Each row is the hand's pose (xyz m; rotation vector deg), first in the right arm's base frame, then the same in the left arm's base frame.
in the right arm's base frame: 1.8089 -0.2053 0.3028 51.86 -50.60 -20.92
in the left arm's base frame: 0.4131 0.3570 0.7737 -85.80 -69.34 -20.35
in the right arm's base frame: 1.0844 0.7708 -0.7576 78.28 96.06 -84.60
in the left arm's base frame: -0.3423 -0.6685 -0.2162 51.11 -65.74 -130.08
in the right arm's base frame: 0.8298 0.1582 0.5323 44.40 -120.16 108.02
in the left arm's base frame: 0.2516 0.6546 -0.2406 -45.22 8.54 101.70
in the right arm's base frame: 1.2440 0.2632 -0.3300 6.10 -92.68 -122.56
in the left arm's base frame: -0.1517 -0.1261 0.1518 68.93 131.76 -2.38
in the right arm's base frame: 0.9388 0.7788 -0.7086 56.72 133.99 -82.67
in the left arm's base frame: -0.3744 -0.5844 -0.3409 78.98 -37.59 -149.29
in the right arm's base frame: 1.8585 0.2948 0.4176 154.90 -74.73 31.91
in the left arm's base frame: 0.7349 0.0780 0.4833 14.18 -59.34 47.41
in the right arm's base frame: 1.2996 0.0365 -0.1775 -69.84 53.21 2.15
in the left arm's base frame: -0.1035 0.0981 0.3104 94.96 -76.84 113.79
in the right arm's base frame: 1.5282 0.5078 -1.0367 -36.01 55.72 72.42
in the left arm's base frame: -0.4432 -0.8488 0.3328 -59.86 109.77 -63.78
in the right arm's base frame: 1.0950 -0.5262 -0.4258 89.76 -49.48 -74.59
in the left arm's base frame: -0.6302 0.3966 0.5421 -36.69 -125.14 -24.71
